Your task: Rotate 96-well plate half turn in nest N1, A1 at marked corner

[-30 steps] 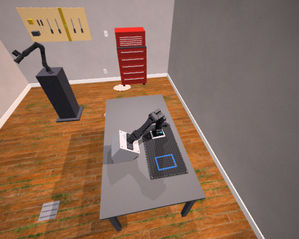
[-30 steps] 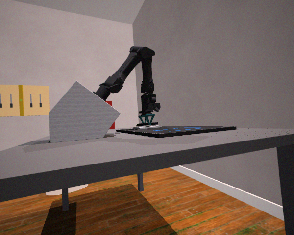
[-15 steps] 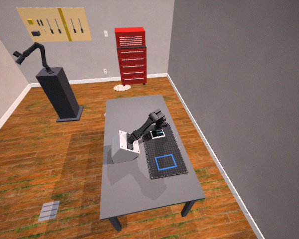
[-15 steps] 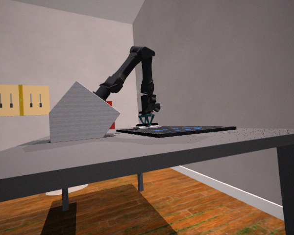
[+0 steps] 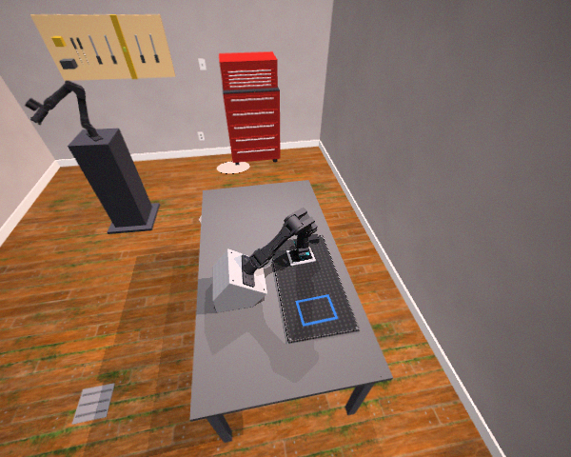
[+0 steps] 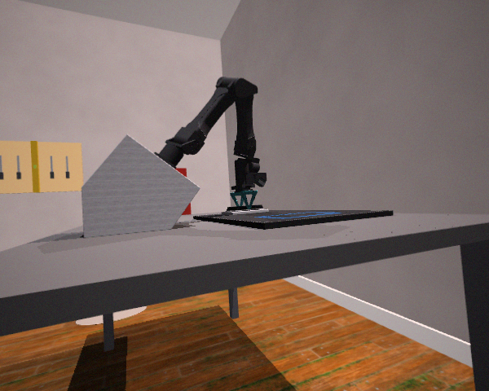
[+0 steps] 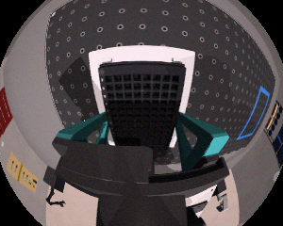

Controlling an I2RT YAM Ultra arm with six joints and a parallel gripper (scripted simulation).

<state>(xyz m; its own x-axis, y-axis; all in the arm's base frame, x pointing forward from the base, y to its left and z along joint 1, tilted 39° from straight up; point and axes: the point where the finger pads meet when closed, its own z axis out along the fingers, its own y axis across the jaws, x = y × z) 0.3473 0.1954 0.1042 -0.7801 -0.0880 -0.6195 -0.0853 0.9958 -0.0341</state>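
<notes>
The dark 96-well plate is right at my hand. The rest, counted from my hand: white plate nest N1 (20 mm below).
</notes>
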